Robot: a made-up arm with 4 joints. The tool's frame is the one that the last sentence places.
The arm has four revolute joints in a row. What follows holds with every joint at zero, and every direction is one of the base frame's.
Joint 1 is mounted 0.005 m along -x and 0.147 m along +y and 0.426 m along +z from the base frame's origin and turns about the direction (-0.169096, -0.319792, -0.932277).
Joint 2 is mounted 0.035 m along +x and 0.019 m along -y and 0.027 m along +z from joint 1 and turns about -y.
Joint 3 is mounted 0.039 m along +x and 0.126 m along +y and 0.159 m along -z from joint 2 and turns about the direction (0.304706, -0.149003, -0.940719).
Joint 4 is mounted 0.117 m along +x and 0.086 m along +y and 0.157 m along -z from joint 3 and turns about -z.
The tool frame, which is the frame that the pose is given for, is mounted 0.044 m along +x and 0.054 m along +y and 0.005 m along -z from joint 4; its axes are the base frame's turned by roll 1.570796, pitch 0 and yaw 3.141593 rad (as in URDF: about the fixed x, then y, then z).
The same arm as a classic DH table. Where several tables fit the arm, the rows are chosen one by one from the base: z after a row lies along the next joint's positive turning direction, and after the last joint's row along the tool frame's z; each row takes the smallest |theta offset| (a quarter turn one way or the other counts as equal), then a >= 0, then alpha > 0; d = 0 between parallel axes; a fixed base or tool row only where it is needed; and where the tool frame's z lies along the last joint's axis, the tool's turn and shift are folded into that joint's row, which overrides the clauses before.
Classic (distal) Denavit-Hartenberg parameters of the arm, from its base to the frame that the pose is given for. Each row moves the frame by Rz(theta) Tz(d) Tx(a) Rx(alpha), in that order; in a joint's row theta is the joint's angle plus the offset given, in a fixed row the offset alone. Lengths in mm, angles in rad.
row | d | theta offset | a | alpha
base (fixed) | 97.1 | -0.4864 | -73.1 | 2.7715
joint 1 | -387.4 | -0.5159 | 29.6 | -1.2453
joint 2 | -120.5 | 0.4927 | -11.9 | 1.4212
joint 3 | 363.6 | -1.1396 | 128.7 | 0.3461
joint 4 | -24.7 | 1.116 | 44 | 1.5708
tool (fixed) | 54 | 3.1416 | 0 | 0

